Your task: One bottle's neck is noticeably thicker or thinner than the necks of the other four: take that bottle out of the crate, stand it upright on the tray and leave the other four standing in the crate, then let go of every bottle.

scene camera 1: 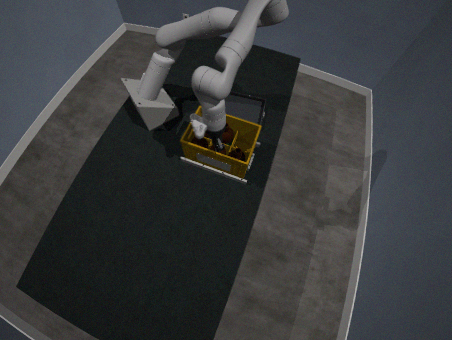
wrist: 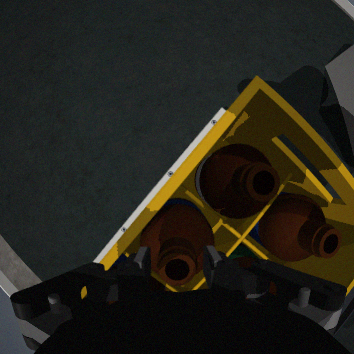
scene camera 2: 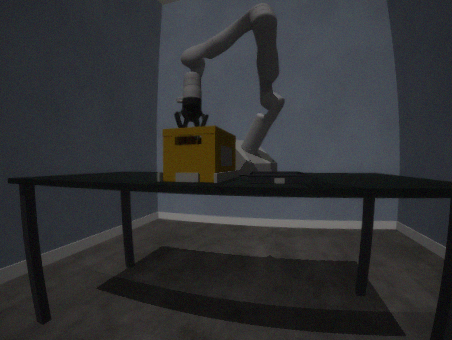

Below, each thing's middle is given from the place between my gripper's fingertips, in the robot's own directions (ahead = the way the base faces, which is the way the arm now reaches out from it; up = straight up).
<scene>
I see my gripper 8 cm past the brown bottle [wrist: 237, 180], 7 cm above it and 1 cm to the left of it.
</scene>
